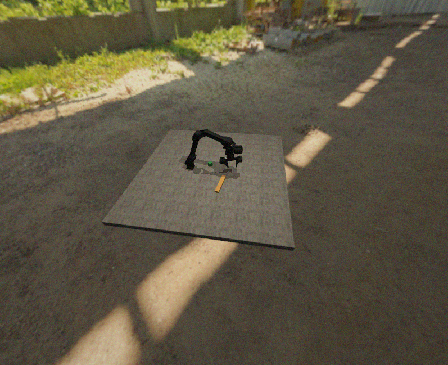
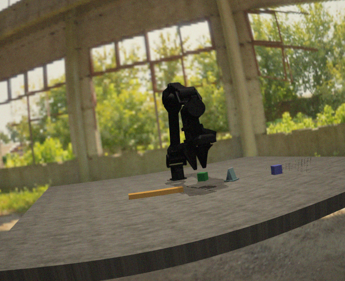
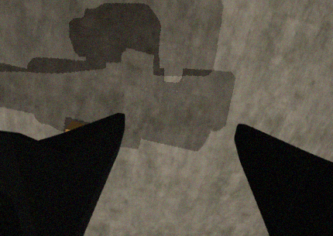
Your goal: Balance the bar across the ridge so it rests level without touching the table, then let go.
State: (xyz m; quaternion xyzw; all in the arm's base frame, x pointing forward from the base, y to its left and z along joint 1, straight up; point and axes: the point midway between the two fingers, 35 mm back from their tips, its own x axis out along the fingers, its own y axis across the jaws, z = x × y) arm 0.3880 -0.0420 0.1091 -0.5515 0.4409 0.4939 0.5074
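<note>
My gripper tip is now 80 mm past the bar, 140 mm to the left of it and 70 mm above it. Round my gripper tip: green cube: 220 mm behind, 90 mm to the left, 60 mm below; blue cube: 10 mm ahead, 310 mm to the left, 60 mm below.
</note>
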